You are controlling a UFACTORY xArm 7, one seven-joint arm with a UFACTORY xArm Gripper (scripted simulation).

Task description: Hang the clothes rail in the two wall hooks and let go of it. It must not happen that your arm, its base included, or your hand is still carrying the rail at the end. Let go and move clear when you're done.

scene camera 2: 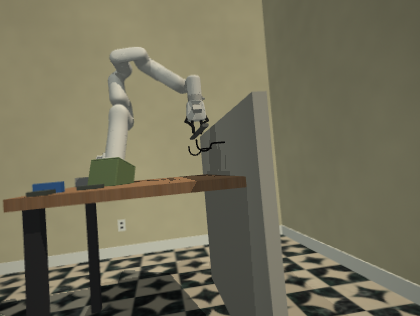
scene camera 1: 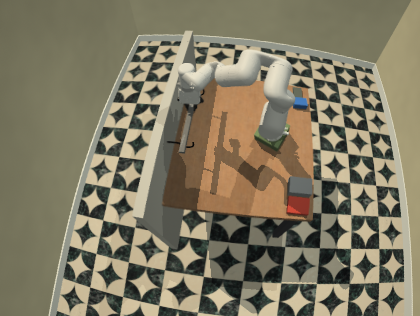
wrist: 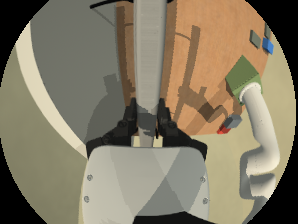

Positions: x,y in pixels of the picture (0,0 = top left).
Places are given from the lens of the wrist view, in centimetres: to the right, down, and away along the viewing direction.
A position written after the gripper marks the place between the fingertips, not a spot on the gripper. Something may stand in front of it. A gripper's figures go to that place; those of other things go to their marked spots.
gripper (wrist: 147,105): 0, -1, 14
grey wall panel (wrist: 72,71): -10, -6, 9
